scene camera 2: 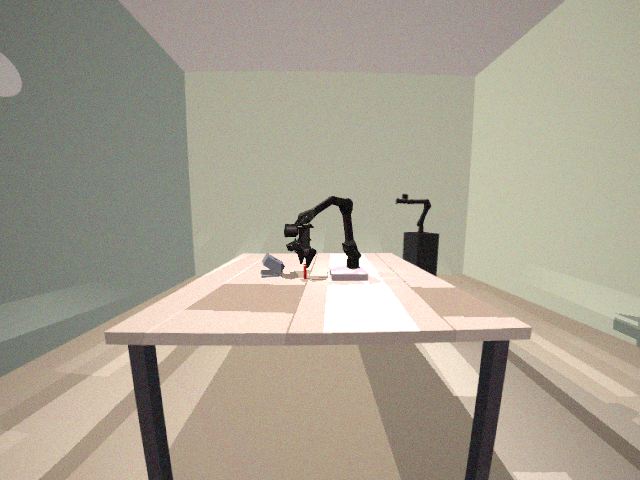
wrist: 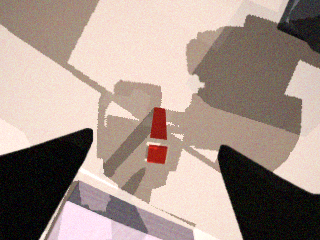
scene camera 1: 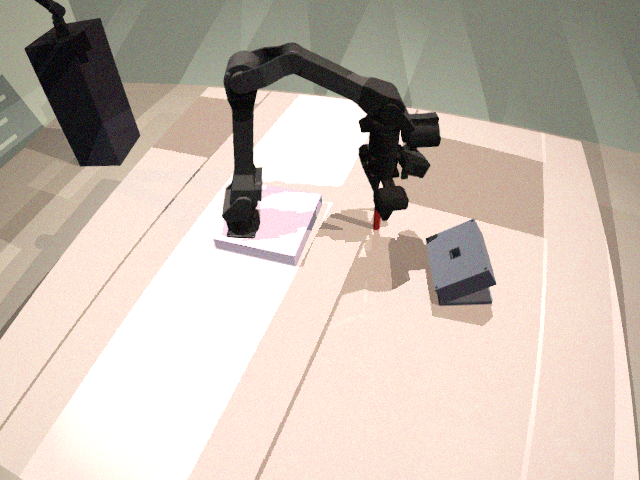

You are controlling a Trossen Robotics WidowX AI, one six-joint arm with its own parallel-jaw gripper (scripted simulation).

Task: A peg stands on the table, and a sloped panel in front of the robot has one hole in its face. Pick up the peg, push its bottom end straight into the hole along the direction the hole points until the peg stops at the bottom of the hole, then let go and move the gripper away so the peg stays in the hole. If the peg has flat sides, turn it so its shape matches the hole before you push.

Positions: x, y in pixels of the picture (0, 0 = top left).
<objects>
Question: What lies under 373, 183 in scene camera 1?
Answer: The gripper.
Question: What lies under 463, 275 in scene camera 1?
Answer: A grey sloped panel.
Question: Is the gripper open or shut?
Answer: Open.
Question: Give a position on a red square peg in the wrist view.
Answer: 157, 149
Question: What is the gripper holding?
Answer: Nothing.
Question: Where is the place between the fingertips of the gripper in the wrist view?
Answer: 157, 142
</objects>
